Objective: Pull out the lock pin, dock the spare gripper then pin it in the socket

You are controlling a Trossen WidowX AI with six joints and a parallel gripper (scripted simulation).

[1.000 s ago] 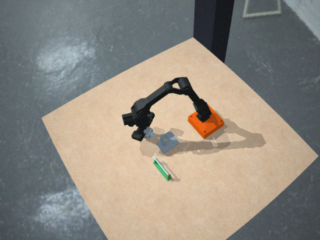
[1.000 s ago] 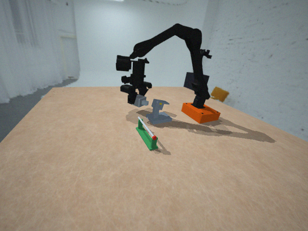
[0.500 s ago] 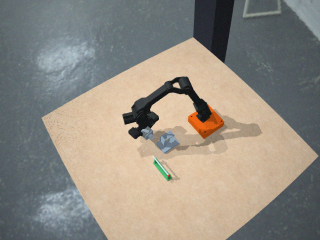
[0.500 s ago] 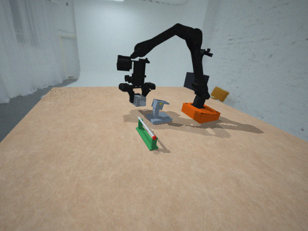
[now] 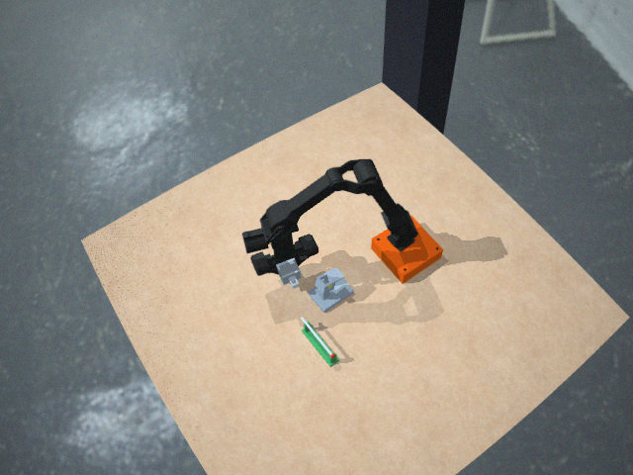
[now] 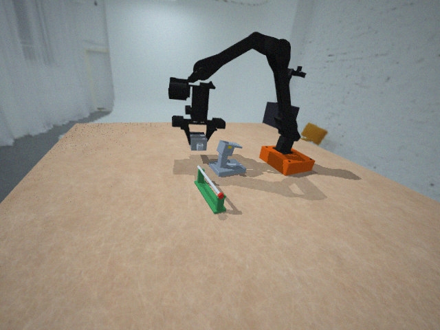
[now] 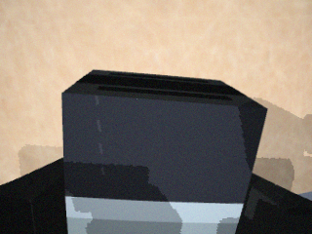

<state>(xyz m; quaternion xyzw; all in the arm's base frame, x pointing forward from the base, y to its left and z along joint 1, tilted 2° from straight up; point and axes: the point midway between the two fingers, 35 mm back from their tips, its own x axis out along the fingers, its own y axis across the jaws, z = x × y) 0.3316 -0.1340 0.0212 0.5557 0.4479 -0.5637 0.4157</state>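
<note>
Right now my gripper tip is 10 mm to the right of the spare gripper and 20 mm below it. The rest, counted from my gripper tip: mount (60 mm behind, 120 mm to the left); green cradle (60 mm ahead, 230 mm to the left, 30 mm below).
</note>
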